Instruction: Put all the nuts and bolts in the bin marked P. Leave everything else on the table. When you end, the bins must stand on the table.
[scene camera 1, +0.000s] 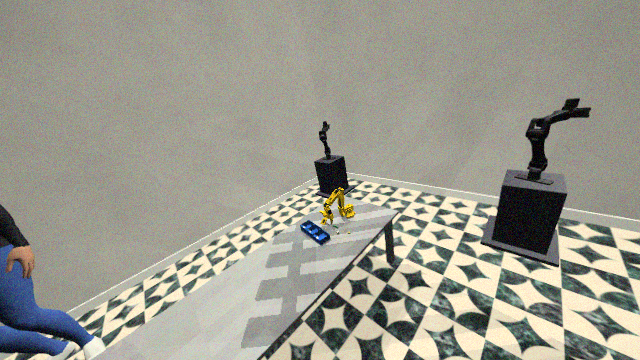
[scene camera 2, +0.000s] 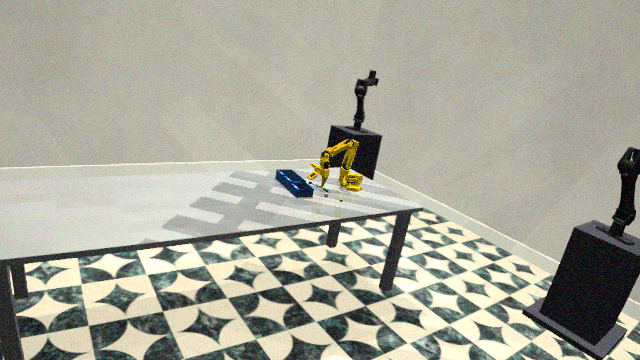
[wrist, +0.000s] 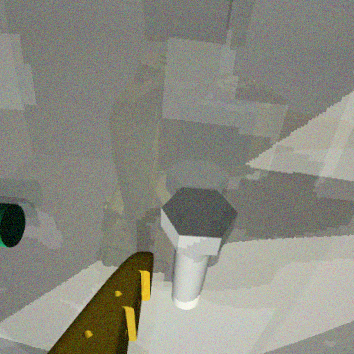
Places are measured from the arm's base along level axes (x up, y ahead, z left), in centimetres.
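Pixels of known places: end effector, tool point: (scene camera 1: 331, 223) (scene camera 2: 321, 186) (wrist: 151, 269); arm's base, origin of the base link: (scene camera 1: 346, 215) (scene camera 2: 347, 187).
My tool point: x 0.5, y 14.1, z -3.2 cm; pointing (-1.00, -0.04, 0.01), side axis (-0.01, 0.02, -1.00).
For each thing: its top centre in the pictures, then the offset to it from my tool point. Level surfaces: height alone.
- white bolt with a dark-topped hexagonal head, middle of its top: (wrist: 190, 290) dx +0.8, dy +0.5, dz -0.9 cm
- small dark thing, middle of its top: (scene camera 2: 310, 181) dx +0.4, dy +3.1, dz -5.7 cm
- green cylinder, middle of its top: (scene camera 2: 326, 189) (scene camera 1: 335, 226) dx +0.5, dy +1.0, dz +5.5 cm
- small white thing, middle of its top: (scene camera 2: 326, 193) (scene camera 1: 337, 231) dx +1.1, dy +5.4, dz +11.3 cm
- small yellow thing, middle of its top: (scene camera 2: 341, 199) (scene camera 1: 348, 232) dx +0.4, dy +1.2, dz +17.7 cm
- glossy table, its level: dx -0.5 cm
A white bolt with a dark-topped hexagonal head (wrist: 199, 215) lies just beyond and to the right of the notched jaw (wrist: 125, 305) in the wrist view. My gripper (scene camera 1: 324, 220) (scene camera 2: 317, 181) is fully open and empty, low over the table; its moving jaw is outside the wrist view. A small dark thing (scene camera 2: 310, 183) lies between the gripper and the bins in scene camera 2; its shape is too small to tell. The blue row of bins (scene camera 1: 324, 240) (scene camera 2: 306, 192) stands upright on the table beside the arm. The letters on the bins cannot be read.
A green cylinder (wrist: 11, 225) (scene camera 2: 325, 190) (scene camera 1: 336, 227) lies left of the bolt in the wrist view. Near it are a small white thing (scene camera 2: 326, 194) (scene camera 1: 337, 232) and a small yellow thing (scene camera 2: 341, 200) (scene camera 1: 348, 232). Shadows and reflections cross the glossy table (scene camera 1: 200, 310) (scene camera 2: 100, 210).
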